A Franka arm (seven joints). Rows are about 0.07 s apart.
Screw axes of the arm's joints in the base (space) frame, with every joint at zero. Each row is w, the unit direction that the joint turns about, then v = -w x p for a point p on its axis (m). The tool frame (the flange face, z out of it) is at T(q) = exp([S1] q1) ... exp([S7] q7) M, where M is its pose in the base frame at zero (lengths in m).
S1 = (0, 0, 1, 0.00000, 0.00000, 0.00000)
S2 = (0, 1, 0, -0.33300, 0.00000, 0.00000)
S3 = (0, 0, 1, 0.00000, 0.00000, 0.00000)
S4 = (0, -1, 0, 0.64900, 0.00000, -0.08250)
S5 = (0, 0, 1, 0.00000, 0.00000, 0.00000)
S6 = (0, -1, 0, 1.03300, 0.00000, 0.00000)
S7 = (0, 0, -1, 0.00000, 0.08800, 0.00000)
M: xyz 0.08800 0.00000 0.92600 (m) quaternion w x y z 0 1 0 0
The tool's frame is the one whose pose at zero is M.
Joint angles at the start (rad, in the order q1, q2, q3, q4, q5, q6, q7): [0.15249 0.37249 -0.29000 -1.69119 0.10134 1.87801 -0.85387]
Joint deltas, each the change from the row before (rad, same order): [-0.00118 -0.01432 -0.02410 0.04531 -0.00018 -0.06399 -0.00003]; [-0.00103 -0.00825 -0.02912 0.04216 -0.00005 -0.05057 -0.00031]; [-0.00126 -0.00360 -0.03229 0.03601 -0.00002 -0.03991 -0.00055]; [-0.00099 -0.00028 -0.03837 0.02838 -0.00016 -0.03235 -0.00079]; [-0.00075 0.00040 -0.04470 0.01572 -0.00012 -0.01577 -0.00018]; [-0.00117 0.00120 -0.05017 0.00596 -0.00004 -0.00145 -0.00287]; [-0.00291 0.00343 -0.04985 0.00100 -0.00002 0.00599 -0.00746]
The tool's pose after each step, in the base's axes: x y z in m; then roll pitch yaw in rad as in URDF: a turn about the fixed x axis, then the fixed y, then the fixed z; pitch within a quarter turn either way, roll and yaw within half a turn. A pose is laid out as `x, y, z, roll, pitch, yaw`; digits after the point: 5 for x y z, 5 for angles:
0.63222, -0.07568, 0.40136, -3.02238, 0.12436, 0.67500
0.63136, -0.09092, 0.42379, -3.02761, 0.12657, 0.65011
0.62943, -0.10804, 0.44173, -3.03509, 0.13029, 0.62141
0.62570, -0.12827, 0.45534, -3.04323, 0.13790, 0.58665
0.62012, -0.15213, 0.46467, -3.05668, 0.14430, 0.54369
0.61267, -0.17943, 0.47093, -3.07520, 0.14843, 0.49633
0.60400, -0.20748, 0.47461, -3.09461, 0.15224, 0.45168

